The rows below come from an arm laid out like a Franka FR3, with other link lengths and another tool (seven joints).
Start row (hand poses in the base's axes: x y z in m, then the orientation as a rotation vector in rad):
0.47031 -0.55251 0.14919 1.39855 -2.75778 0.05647
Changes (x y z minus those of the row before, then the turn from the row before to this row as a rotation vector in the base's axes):
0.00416 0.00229 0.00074 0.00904 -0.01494 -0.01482
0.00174 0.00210 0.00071 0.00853 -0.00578 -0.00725
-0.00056 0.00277 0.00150 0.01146 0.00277 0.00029
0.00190 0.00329 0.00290 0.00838 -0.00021 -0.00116
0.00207 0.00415 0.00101 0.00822 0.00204 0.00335
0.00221 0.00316 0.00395 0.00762 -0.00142 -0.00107
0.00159 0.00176 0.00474 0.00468 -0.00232 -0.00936
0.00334 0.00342 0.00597 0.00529 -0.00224 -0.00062
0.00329 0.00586 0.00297 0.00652 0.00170 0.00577
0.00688 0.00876 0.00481 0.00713 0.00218 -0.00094
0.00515 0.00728 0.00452 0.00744 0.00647 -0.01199
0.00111 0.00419 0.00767 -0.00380 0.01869 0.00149
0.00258 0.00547 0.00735 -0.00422 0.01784 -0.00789
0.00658 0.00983 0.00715 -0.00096 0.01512 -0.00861
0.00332 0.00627 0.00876 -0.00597 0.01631 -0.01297
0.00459 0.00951 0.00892 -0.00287 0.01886 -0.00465
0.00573 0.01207 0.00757 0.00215 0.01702 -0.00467
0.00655 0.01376 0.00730 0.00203 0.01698 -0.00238
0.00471 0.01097 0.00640 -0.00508 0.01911 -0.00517
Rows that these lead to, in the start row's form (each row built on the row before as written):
0.47447 -0.55022 0.14993 1.38534 -2.78365 0.05418
0.47621 -0.54812 0.15064 1.37911 -2.79676 0.04626
0.47565 -0.54535 0.15214 1.38089 -2.79901 0.02835
0.47755 -0.54206 0.15504 1.38108 -2.80334 0.01677
0.47962 -0.53791 0.15605 1.38668 -2.80265 0.00388
0.48183 -0.53475 0.16000 1.38729 -2.80753 -0.00583
0.48342 -0.53299 0.16474 1.37599 -2.81771 -0.01088
0.48676 -0.52957 0.17071 1.37704 -2.82199 -0.01682
0.49005 -0.52371 0.17368 1.38573 -2.81910 -0.02719
0.49693 -0.51495 0.17849 -1.38402 2.81893 0.03874
0.50208 -0.50767 0.18301 1.36677 -2.82664 -0.05369
0.50319 -0.50348 0.19068 1.36031 -2.80906 -0.06073
0.50577 -0.49801 0.19803 1.34106 -2.79850 -0.06668
0.51235 -0.48818 0.20518 1.32270 -2.79167 -0.07540
0.51567 -0.48191 0.21394 1.29684 -2.78499 -0.07795
0.52026 -0.47240 0.22286 1.28224 -2.77148 -0.08594
0.52599 -0.46033 0.23043 1.26955 -2.76100 -0.09970
0.53254 -0.44657 0.23773 1.25999 -2.74892 -0.11296
0.53725 -0.43560 0.24413 1.24407 -2.73477 -0.11778

